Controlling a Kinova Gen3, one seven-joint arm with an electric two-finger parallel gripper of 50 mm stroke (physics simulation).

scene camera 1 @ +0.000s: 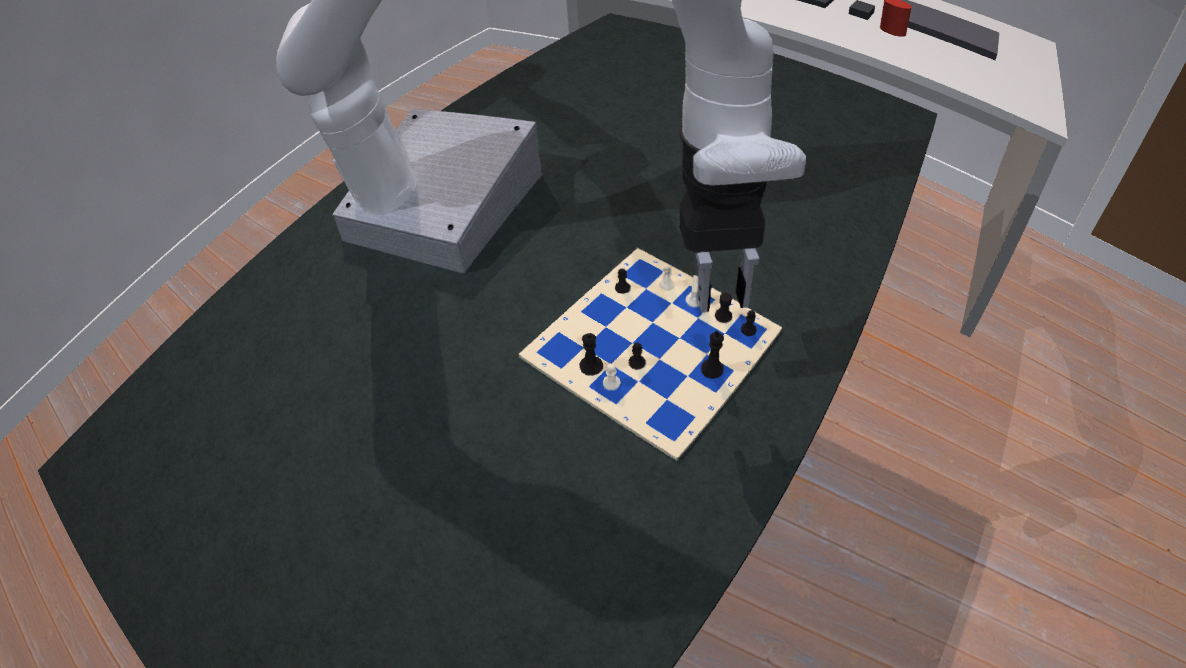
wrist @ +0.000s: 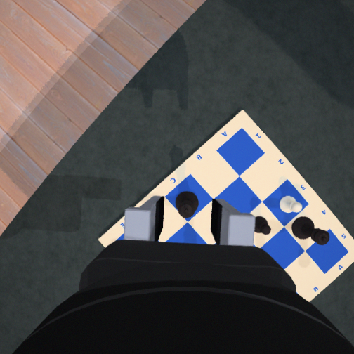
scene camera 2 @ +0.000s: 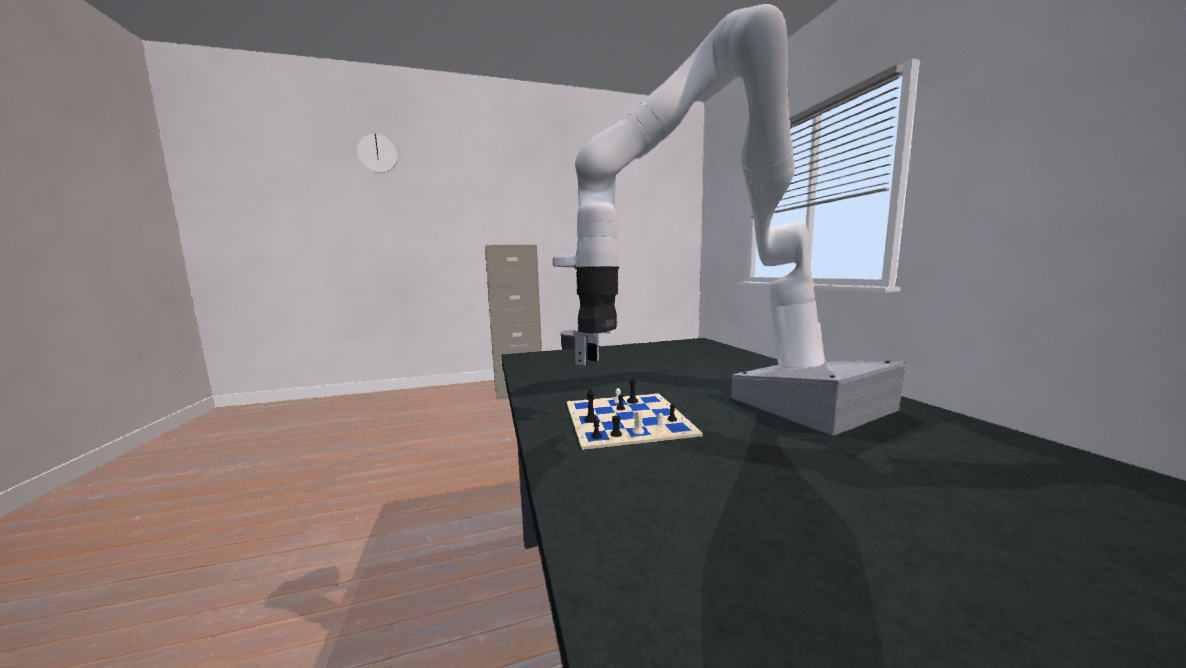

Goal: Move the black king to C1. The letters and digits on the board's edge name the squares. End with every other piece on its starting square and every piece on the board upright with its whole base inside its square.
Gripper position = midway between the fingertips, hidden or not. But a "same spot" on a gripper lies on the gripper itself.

My gripper shows in scene camera 1, in the wrist view and in scene camera 2 [587, 362]. A chessboard shows in scene camera 1 [668, 403], in the wrist view and in scene camera 2. The same spot on the chessboard: [wrist: 239, 164] is [scene camera 2: 587, 406]. The same spot on my gripper: [scene camera 1: 750, 257] is [wrist: 143, 215].
